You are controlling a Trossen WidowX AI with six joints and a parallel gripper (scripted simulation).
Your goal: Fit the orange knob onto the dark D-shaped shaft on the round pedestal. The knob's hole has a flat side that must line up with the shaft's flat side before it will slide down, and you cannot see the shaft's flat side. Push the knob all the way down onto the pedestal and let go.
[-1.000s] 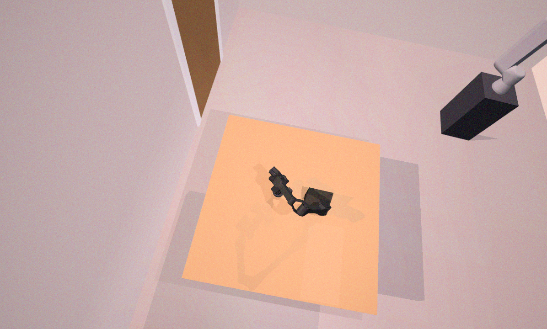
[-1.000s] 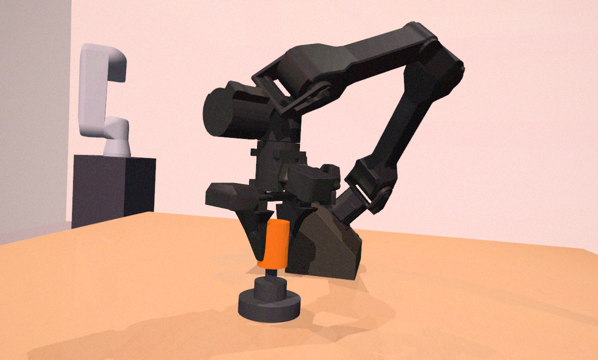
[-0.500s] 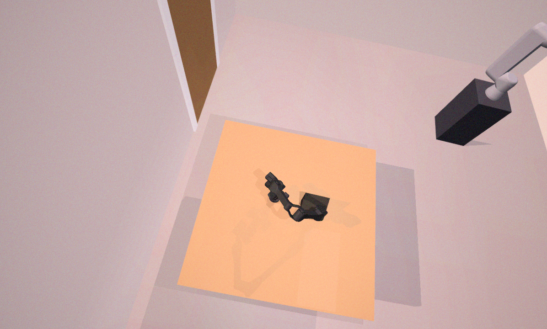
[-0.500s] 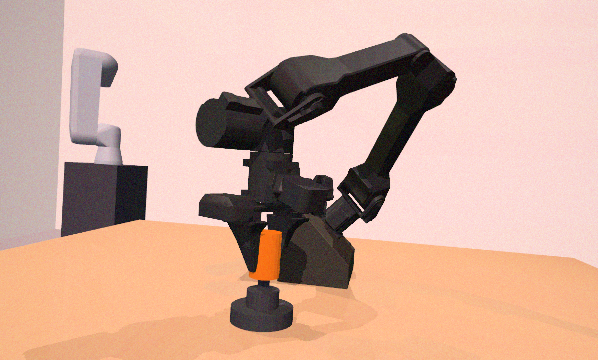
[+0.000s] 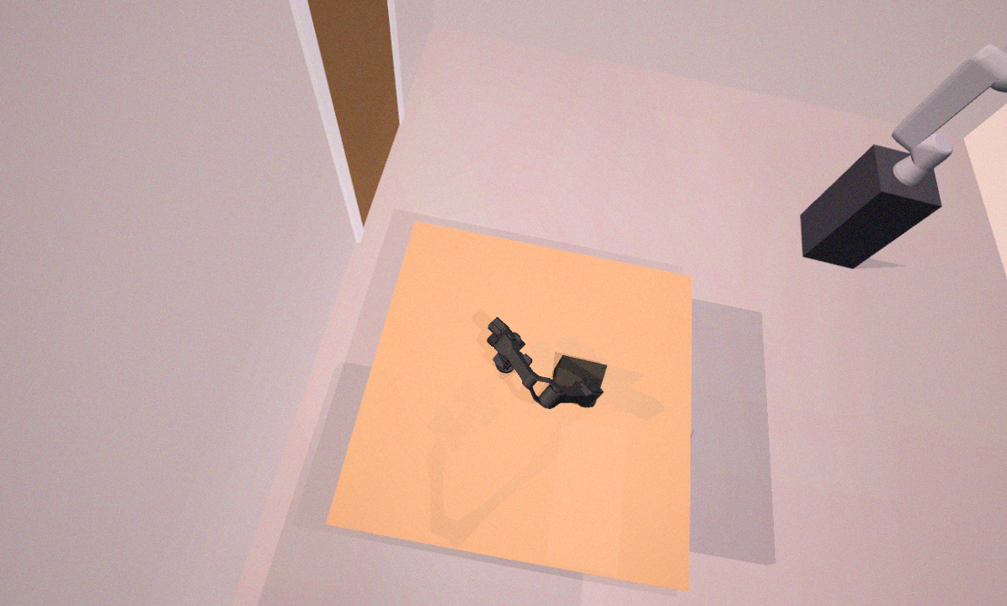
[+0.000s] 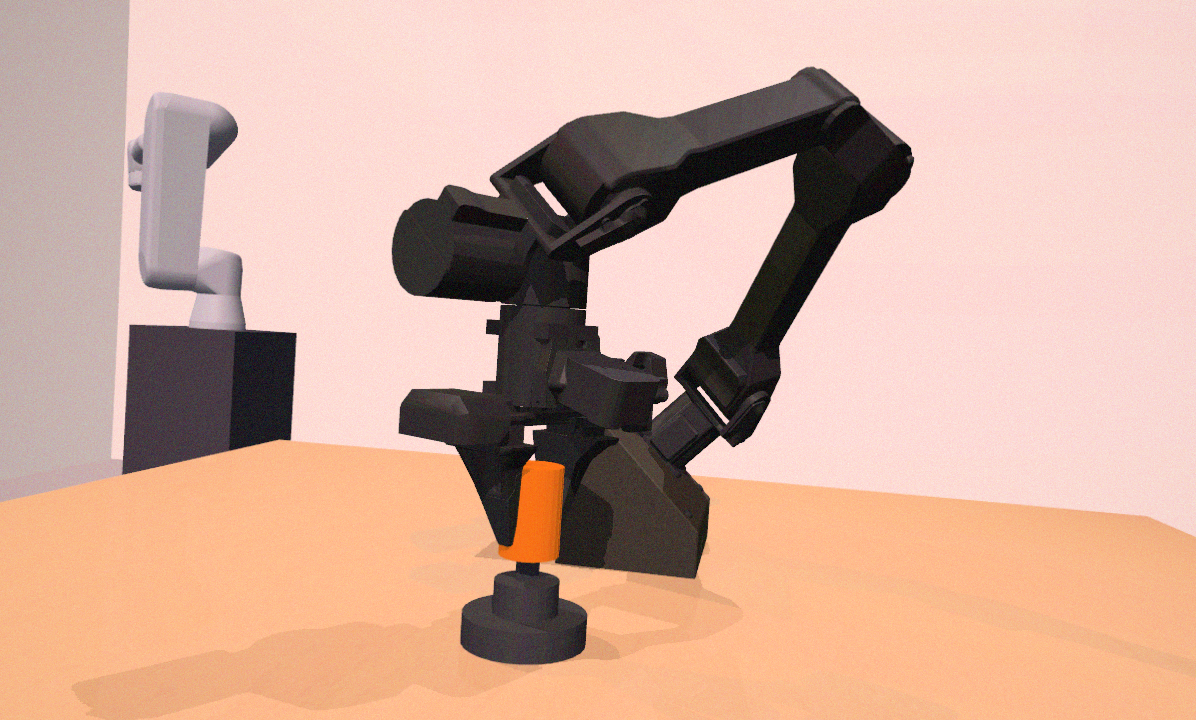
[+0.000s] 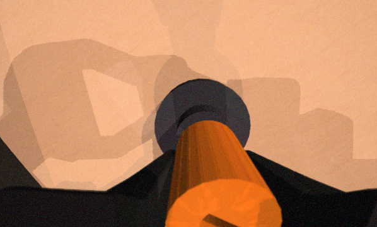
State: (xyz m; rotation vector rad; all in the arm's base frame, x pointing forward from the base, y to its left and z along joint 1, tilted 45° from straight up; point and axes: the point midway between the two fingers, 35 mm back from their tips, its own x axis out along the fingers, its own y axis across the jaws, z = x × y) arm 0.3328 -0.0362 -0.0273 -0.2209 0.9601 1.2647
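Right now my gripper tip is 2 cm below the orange knob. Round my gripper tip: round dark pedestal 4 cm below.
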